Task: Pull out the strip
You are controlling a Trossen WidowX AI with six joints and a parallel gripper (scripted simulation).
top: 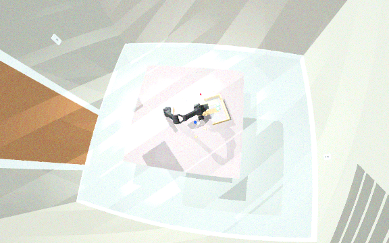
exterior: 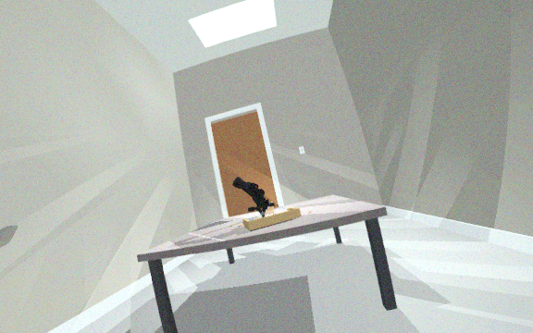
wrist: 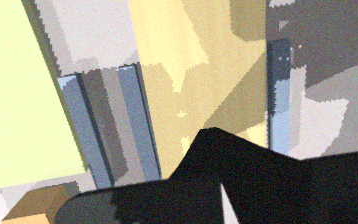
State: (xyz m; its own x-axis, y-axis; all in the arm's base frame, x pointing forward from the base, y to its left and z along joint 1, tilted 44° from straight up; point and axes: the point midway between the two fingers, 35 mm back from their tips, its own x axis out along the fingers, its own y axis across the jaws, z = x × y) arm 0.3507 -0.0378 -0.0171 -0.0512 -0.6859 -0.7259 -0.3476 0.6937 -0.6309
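Right now the small blue thing is 10 cm to the right of my gripper tip and 4 cm behind it. The rest, counted from my gripper tip: small red thing (26 cm to the left, 1 cm behind).
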